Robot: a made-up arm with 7 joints.
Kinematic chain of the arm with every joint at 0, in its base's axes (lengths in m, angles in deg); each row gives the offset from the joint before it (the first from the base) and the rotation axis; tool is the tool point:
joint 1: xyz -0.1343 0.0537 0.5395 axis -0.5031 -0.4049 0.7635
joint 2: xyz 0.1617 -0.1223 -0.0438 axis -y
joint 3: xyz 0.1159 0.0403 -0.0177 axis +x
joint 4: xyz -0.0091 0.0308 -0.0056 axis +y
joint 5: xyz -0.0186 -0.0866 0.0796 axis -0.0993 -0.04 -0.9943
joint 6: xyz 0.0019 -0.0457 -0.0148 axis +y
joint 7: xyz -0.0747 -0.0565 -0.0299 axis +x
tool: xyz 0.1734 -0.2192 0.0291
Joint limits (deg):
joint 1: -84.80..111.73
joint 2: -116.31..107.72
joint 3: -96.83..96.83
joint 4: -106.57..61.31
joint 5: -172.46..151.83
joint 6: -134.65..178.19
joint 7: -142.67..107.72
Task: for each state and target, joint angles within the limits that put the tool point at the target. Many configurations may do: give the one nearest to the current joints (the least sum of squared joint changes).
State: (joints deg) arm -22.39 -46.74 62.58 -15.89 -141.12 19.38 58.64
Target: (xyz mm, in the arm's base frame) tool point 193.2 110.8 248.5
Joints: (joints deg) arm -17.75 -49.55 59.34 -18.35 -130.84 28.61 56.39
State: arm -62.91 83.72 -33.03 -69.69 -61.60 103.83 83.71
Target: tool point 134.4 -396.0 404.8
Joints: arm -23.13 77.44 7.90 -82.40 -33.27 95.73 89.68
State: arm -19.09 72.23 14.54 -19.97 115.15 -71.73 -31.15
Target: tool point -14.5 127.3 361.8
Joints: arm -16.21 82.61 6.28 -34.38 106.71 -86.11 -49.20
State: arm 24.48 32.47 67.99 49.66 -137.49 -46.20 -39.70
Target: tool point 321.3 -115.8 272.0
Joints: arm -31.35 0.34 60.74 57.77 -132.80 -66.76 -62.40
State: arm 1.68 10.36 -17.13 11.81 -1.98 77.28 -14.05
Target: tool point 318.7 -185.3 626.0
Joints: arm 26.63 6.79 -15.92 22.48 1.81 103.40 -48.69
